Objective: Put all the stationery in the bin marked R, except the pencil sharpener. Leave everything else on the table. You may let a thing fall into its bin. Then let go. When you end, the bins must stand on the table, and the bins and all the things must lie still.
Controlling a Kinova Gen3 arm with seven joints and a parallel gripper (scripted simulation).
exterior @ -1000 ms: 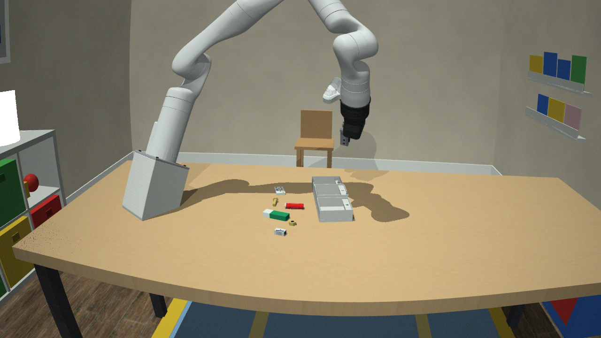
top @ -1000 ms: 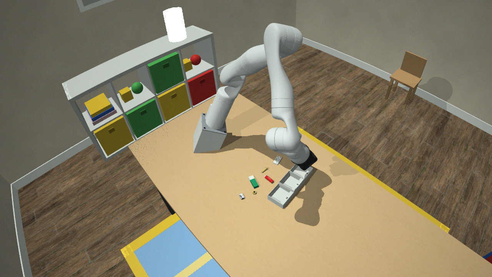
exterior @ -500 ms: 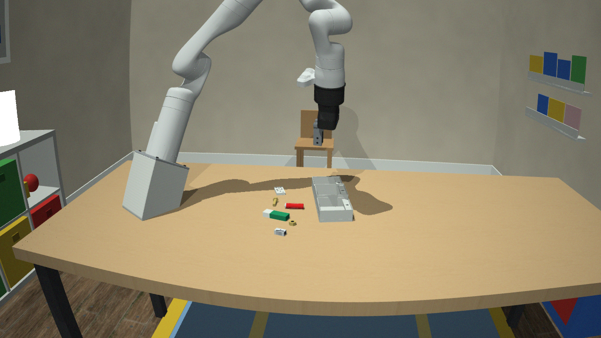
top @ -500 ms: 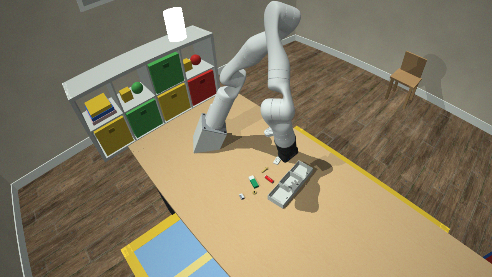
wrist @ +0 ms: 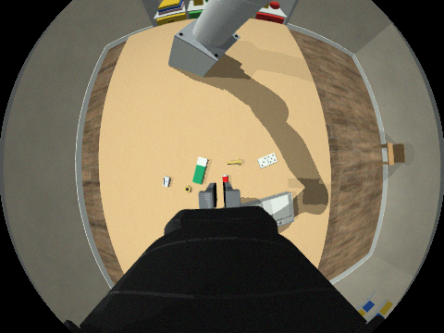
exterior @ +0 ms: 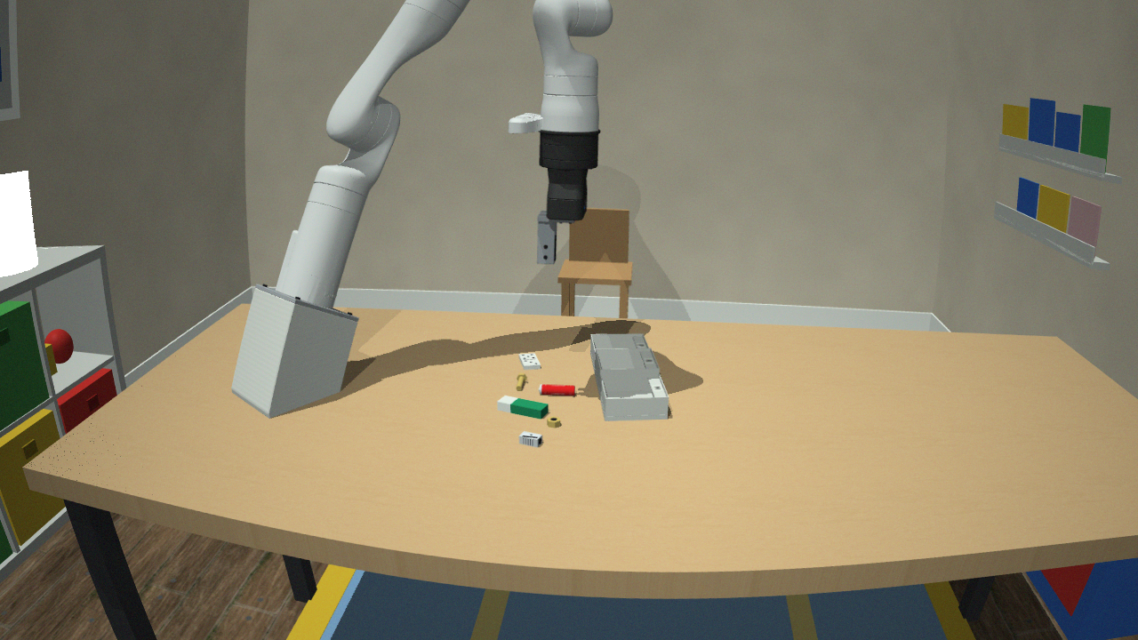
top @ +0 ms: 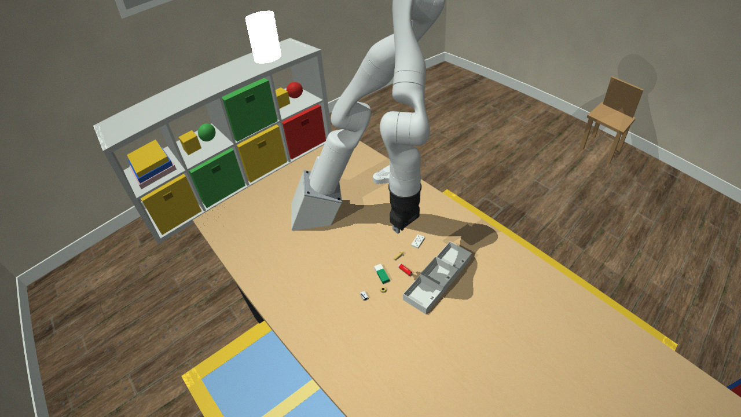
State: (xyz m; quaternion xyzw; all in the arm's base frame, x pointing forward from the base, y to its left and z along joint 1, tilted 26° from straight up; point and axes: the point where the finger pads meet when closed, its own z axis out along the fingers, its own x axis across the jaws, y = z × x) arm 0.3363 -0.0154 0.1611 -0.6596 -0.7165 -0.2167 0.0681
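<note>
Right now the tray is 190 mm below my hand, 100 mm ahead of it and 80 mm to the left of it. From my hand the other things lie so: green eraser 210 mm below, 50 mm to the right, 30 mm behind; then brass bolt 210 mm below, 50 mm behind, 40 mm to the left; then red cylinder 210 mm below, 20 mm to the left, 10 mm ahead.
</note>
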